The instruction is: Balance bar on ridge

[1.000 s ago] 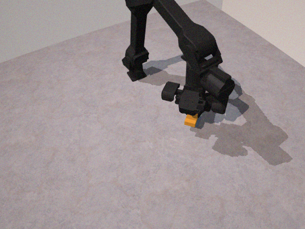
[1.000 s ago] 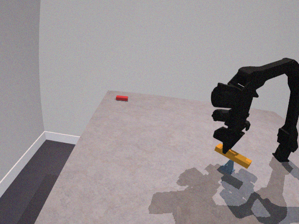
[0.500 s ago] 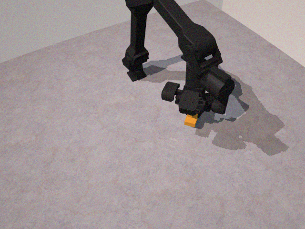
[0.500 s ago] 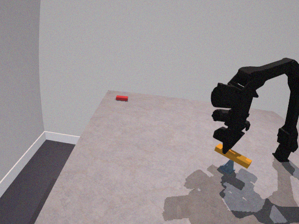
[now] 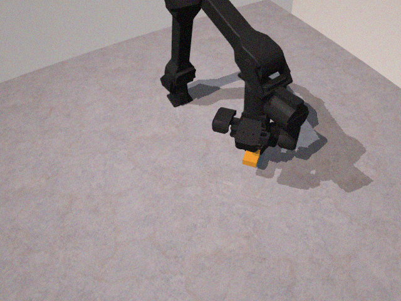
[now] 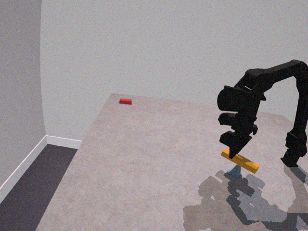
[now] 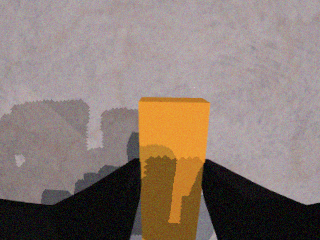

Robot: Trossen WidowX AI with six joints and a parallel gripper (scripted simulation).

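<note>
Right now the bar is 20 mm behind my gripper tip and 20 mm to the left of it. The rest, counted from my gripper tip: red block 400 mm ahead, 550 mm to the right, 50 mm below.
</note>
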